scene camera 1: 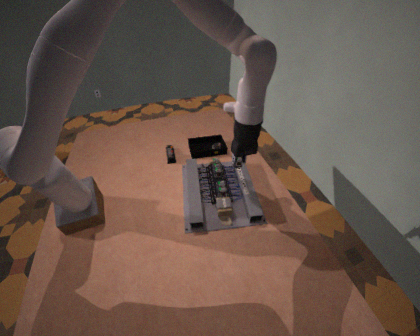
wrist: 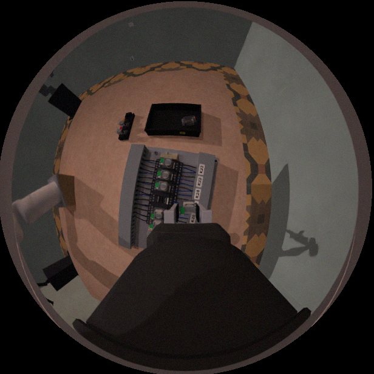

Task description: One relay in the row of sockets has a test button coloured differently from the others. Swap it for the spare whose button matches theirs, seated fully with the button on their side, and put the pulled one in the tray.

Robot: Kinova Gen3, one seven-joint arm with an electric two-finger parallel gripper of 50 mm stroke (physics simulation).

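Places are measured from the arm's base along level axes (x back, y left, z down), in metres.
Pixels of known places: gripper, fingertip midpoint: (scene camera 1: 238, 162); arm's base, link origin: (scene camera 1: 78, 198).
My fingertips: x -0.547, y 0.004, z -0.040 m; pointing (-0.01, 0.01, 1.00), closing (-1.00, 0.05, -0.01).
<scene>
For each thing: its top centre in the pictures, then the offset to it from my fingertips. "pt": a spot on its surface instead.
- socket panel, top centre: (scene camera 1: 219, 189) dx +0.065, dy -0.008, dz +0.114 m
- black tray, surface spot: (scene camera 1: 200, 153) pt dx +0.091, dy +0.201, dz +0.101 m
- panel with one clear relay, surface spot: (scene camera 1: 216, 146) pt dx +0.008, dy +0.236, dz +0.102 m
- black holder, top centre: (scene camera 1: 170, 151) dx +0.219, dy +0.215, dz +0.076 m
- beige block, top centre: (scene camera 1: 224, 205) dx +0.077, dy -0.106, dz +0.077 m
My gripper (scene camera 1: 239, 161) (wrist: 187, 209) is shut on a clear relay (wrist: 189, 210) with a green button on its left in the wrist view. It holds the relay over the right side of the socket panel (scene camera 1: 210, 221), by the label strip, to the right of the row. Relays with green buttons (wrist: 164, 175) stand in the row, with an uncovered socket (wrist: 163, 200) between them. The black tray (scene camera 1: 200, 153) (wrist: 167, 132) stands behind the panel with one clear relay (scene camera 1: 216, 146) (wrist: 189, 120) lying in it; a small reddish spot shows on it. The held relay's underside is hidden.
A black holder (scene camera 1: 171, 154) (wrist: 130, 125) with small parts showing red and orange stands left of the tray. Grey wire ducts (scene camera 1: 194, 195) (wrist: 130, 195) run along both sides of the row, with wires between. A beige block (scene camera 1: 224, 205) stands at the row's near end.
</scene>
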